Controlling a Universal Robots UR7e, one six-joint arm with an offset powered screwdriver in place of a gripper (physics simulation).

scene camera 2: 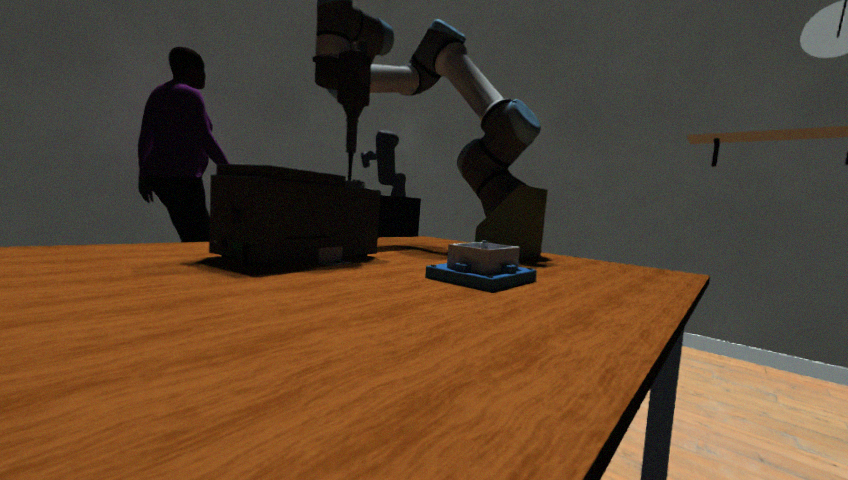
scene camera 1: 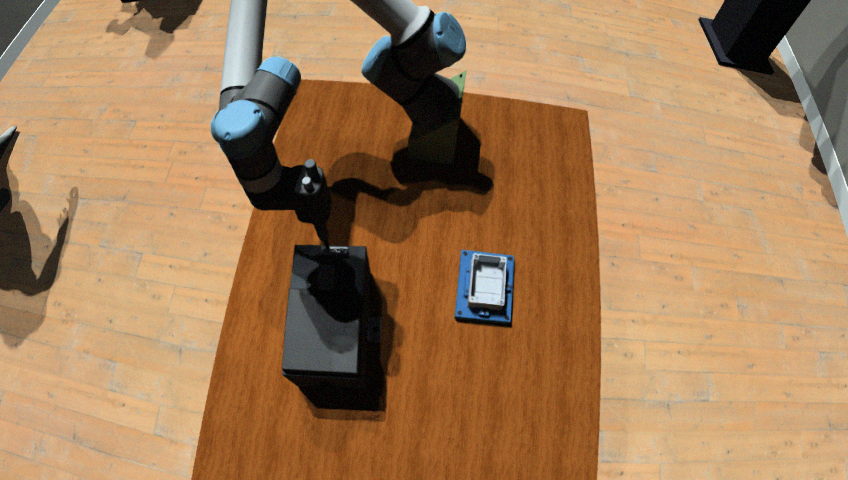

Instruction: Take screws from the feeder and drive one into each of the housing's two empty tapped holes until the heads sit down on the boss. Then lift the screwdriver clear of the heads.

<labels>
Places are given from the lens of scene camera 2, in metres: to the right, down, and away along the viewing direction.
dark screw feeder (scene camera 2: 267, 217): -0.25, -0.04, 0.63
</labels>
